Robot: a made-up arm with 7 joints.
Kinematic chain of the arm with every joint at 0, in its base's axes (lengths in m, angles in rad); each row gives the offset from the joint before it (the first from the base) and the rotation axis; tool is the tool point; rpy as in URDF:
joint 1: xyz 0 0 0.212 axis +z
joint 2: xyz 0 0 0 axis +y
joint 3: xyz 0 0 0.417 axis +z
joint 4: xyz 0.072 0 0 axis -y
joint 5: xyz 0.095 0 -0.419 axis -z
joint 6: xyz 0 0 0 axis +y
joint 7: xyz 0.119 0 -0.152 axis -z
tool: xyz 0 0 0 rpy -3.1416 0 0
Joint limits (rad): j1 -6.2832..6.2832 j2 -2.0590..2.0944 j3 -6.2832..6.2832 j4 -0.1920..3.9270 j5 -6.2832..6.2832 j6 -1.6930..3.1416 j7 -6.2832..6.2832
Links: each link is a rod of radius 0.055 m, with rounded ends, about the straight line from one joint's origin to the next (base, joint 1, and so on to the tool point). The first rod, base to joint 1, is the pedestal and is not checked.
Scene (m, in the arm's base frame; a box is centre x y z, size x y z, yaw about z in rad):
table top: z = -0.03
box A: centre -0.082 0.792 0.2 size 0.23 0.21 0.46 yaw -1
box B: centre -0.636 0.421 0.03 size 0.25 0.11 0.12 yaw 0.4
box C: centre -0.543 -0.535 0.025 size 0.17 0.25 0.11 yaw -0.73
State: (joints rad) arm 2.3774 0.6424 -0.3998 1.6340 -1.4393 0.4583 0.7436
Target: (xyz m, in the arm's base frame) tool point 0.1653 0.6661 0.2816
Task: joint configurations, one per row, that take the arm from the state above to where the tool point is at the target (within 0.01 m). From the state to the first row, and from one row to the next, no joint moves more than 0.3 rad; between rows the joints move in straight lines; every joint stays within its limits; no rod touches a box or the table.
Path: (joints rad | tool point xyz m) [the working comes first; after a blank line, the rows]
Joints at the target: 2.0506 0.2868 -0.7895 1.0766 -1.4584 0.5770 0.7436
Straight joint move there: touches box A.

1: 2.4560 0.3723 -0.4808 1.5984 -1.2330 0.6634 0.6378 | -0.3851 0.7218 0.4850
2: 2.5345 0.1022 -0.5617 1.5629 -1.0268 0.8684 0.5320 | -0.2739 0.6661 0.6394
3: 2.6131 -0.1679 -0.6427 1.5273 -0.8205 1.0735 0.4262 | -0.1400 0.5984 0.7235
4: 2.6917 -0.4380 -0.7237 1.4917 -0.6142 1.2786 0.3204 | -0.0102 0.5343 0.7397
5: 2.7703 -0.7081 -0.8046 1.4562 -0.4080 1.4837 0.2146 | 0.0953 0.4803 0.7061
6: 2.5903 -0.4594 -0.8008 1.3613 -0.6706 1.2570 0.3469 | 0.0775 0.5470 0.6634
7: 2.4104 -0.2107 -0.7971 1.2664 -0.9332 1.0303 0.4791 | 0.0793 0.6151 0.5825
8: 2.2305 0.0381 -0.7933 1.1715 -1.1958 0.8036 0.6114 | 0.1078 0.6655 0.4529
9: 2.0506 0.2868 -0.7895 1.0766 -1.4584 0.5770 0.7436 | 0.1653 0.6661 0.2816

